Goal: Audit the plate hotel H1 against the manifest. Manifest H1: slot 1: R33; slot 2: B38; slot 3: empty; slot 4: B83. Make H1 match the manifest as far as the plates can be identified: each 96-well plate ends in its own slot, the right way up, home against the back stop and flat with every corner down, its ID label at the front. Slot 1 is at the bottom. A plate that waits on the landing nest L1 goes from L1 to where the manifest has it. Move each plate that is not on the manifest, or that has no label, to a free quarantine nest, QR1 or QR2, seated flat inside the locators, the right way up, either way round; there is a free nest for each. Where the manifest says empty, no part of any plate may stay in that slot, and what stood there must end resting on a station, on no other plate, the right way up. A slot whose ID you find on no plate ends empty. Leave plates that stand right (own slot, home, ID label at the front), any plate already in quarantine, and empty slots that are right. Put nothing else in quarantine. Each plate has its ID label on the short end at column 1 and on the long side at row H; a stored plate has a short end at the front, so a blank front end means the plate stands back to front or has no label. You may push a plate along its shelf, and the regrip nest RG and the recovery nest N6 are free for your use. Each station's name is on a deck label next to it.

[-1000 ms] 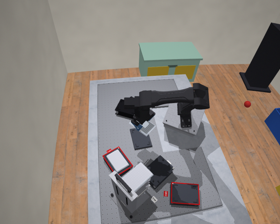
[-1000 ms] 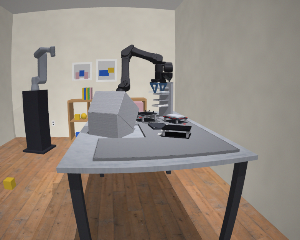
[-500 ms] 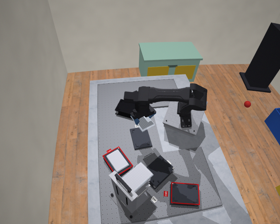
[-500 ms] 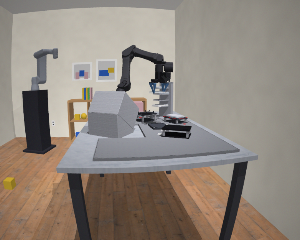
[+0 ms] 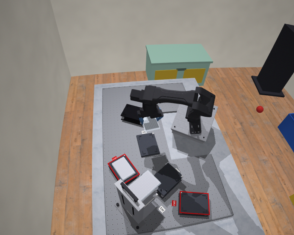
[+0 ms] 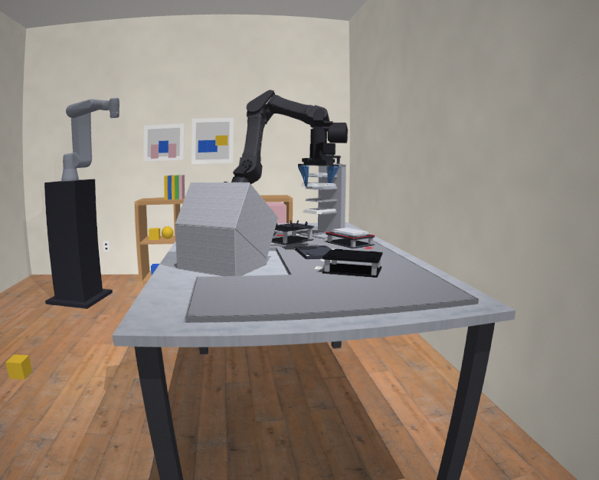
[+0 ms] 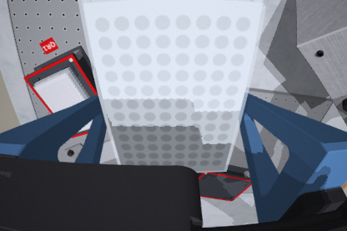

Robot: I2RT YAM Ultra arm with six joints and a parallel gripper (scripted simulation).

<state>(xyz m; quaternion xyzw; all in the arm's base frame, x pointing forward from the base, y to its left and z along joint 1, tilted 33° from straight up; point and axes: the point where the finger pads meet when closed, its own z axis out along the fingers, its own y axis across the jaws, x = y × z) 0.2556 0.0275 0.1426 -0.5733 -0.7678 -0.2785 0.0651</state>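
The flat dark nest N6 lies 24 cm below my hand. From my hand the other things lie so: quarantine nest QR1: 13 cm ahead, 20 cm to the left, 21 cm below; then black landing nest L1: 11 cm ahead, 23 cm to the right, 20 cm below; then deck label N6: 3 cm ahead, 10 cm to the right, 25 cm below.
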